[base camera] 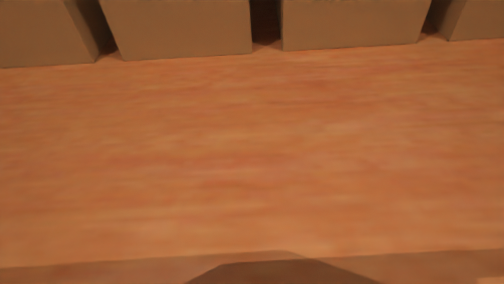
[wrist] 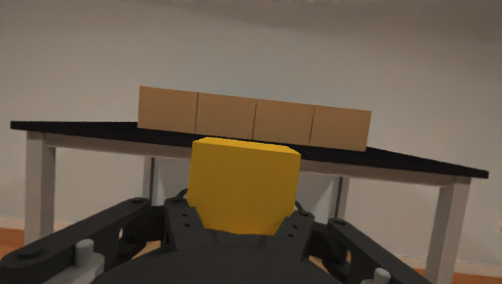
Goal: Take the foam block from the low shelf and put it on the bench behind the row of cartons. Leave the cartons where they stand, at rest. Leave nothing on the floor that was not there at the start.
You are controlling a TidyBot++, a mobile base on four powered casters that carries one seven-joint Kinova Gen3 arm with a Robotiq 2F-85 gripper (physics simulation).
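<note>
The yellow foam block is in the middle of the wrist view, between the fingers. My gripper is shut on it from both sides, and the block stands out past the fingertips. Beyond it is the bench, with a black top and light legs, tilted in the view. The row of several brown cartons stands upright on it, side by side with thin seams between them. The block is in front of the row and lower in the view. The bench top behind the cartons is hidden. The low shelf does not show.
Bench legs stand at left and right. A pale wall rises behind. In the base camera view, several brown box-shaped objects stand with gaps on the wood-grain floor. A dark shape shows at the bottom edge.
</note>
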